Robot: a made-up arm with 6 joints.
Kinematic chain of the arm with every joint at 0, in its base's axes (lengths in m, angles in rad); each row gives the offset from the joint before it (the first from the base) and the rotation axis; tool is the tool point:
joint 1: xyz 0 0 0.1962 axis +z
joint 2: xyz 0 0.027 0 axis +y
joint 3: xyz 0 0 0.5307 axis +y
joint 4: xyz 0 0 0.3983 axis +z
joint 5: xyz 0 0 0 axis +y
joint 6: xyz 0 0 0.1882 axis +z
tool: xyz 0 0 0
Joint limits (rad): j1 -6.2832..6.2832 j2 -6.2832..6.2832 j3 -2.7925..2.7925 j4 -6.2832..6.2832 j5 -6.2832..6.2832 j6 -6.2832..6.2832
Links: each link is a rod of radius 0.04 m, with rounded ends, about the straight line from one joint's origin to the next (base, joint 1, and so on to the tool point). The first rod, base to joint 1, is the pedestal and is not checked.
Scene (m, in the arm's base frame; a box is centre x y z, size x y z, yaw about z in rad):
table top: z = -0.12
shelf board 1: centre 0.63 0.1 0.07 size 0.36 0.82 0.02 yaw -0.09
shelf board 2: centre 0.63 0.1 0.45 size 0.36 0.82 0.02 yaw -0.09
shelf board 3: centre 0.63 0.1 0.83 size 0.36 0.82 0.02 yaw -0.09
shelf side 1: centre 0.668 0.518 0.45 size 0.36 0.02 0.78 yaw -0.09
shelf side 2: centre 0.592 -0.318 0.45 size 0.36 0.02 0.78 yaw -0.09
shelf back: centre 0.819 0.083 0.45 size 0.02 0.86 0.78 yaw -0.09
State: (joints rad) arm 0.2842 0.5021 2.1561 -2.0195 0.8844 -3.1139
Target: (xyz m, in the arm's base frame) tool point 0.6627 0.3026 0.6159
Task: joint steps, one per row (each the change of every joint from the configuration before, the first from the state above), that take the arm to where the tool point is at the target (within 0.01 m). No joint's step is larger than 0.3 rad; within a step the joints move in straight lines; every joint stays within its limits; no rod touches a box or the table.
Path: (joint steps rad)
1: 0.1412 -0.1546 0.2469 0.0331 -0.0198 0.0000
2: 0.1412 -0.1547 0.2469 0.0331 -0.0199 0.0000
3: 0.1403 -0.1081 -0.2034 -0.0660 -0.0180 0.0000
4: 0.1402 -0.1082 -0.2034 -0.0660 -0.0181 0.0000
5: 0.1403 -0.1081 -0.2034 -0.0660 -0.0181 0.0000
6: -0.2217 0.2543 -0.2783 -0.0221 0.0125 0.0000
7: -0.2216 0.2544 -0.2782 -0.0221 0.0126 0.0000

